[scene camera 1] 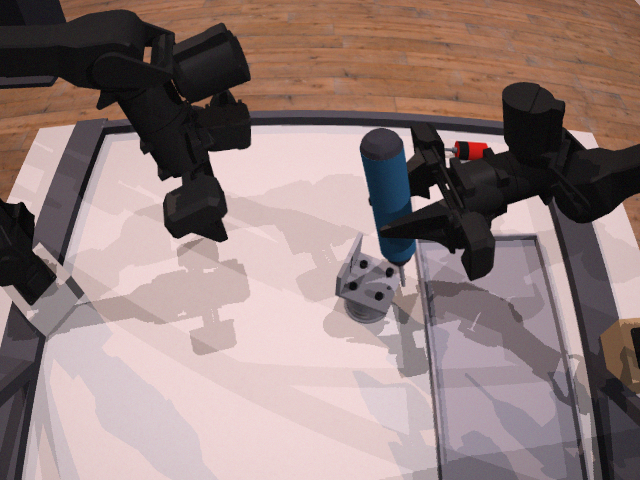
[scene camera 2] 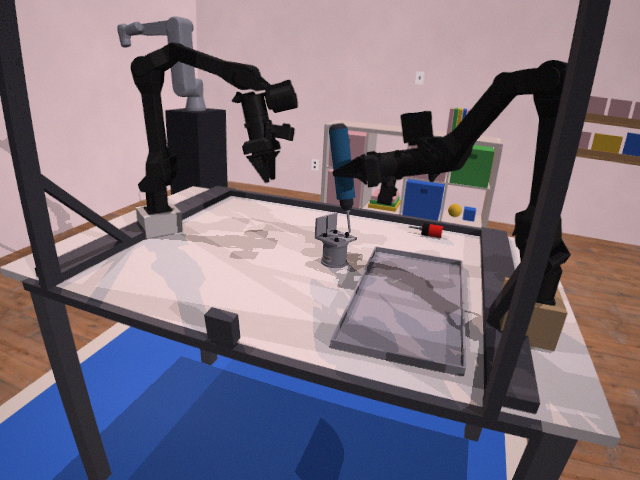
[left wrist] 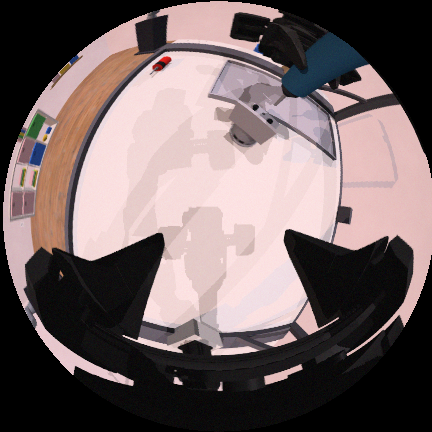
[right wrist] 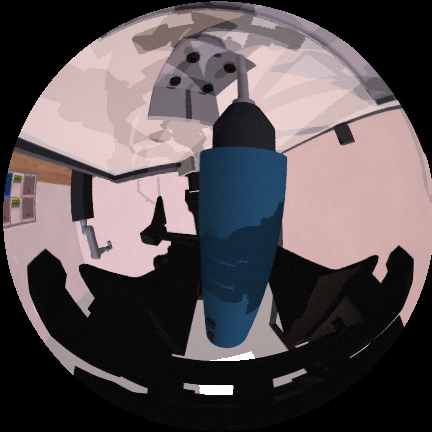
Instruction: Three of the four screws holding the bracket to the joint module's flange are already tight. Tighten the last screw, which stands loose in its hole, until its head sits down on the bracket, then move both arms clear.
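Frame: origin at the left arm's base, x ahead, y left, z up, level; metres.
Where they show: left gripper, fingertip midpoint: (scene camera 2: pixel 270 181) (left wrist: pixel 225 237) (right wrist: pixel 180 196); right gripper, fingertip midpoint: (scene camera 1: pixel 374 217) (scene camera 2: pixel 333 172) (left wrist: pixel 320 77) (right wrist: pixel 233 246); left arm's base at its link origin: (scene camera 1: pixel 34 280) (scene camera 2: pixel 158 209) (left wrist: pixel 194 347) (right wrist: pixel 194 173).
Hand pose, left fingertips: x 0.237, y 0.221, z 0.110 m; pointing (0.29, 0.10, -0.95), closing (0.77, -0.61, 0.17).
Note:
Each offset is from my left fingertips to the top centre of the thing.
The grey bracket (scene camera 1: pixel 369 281) (scene camera 2: pixel 326 225) (left wrist: pixel 252 120) (right wrist: pixel 172 102) sits on the joint module @(0.171 m ahead, 0.080 m left, 0.103 m down) (scene camera 1: pixel 361 312) (scene camera 2: pixel 334 254) (left wrist: pixel 241 136), which stands upright. Dark screw heads show on its plate; I cannot tell surely which one is loose. My right gripper (scene camera 1: pixel 395 211) (scene camera 2: pixel 341 171) is shut on a blue screwdriver @(0.184 m ahead, 0.081 m left, 0.159 m up) (scene camera 1: pixel 385 180) (scene camera 2: pixel 339 147) (left wrist: pixel 325 65) (right wrist: pixel 242 215). The driver is nearly upright, shaft down, its tip close to the bracket's edge near one screw (scene camera 2: pixel 346 234) (right wrist: pixel 229 67); contact is unclear. My left gripper (scene camera 1: pixel 209 235) (scene camera 2: pixel 268 178) (left wrist: pixel 225 237) is open and empty, high above the table.
A red-handled tool @(0.157 m ahead, 0.421 m left, 0.133 m down) (scene camera 1: pixel 471 150) (scene camera 2: pixel 433 230) (left wrist: pixel 162 63) lies near the back edge. A shallow grey tray @(0.389 m ahead, 0.109 m left, 0.151 m down) (scene camera 1: pixel 431 351) (scene camera 2: pixel 398 358) (left wrist: pixel 219 78) lies right of the module in the scene views. A black block @(0.326 m ahead, 0.270 m right, 0.110 m down) (scene camera 2: pixel 222 326) is at the front edge.

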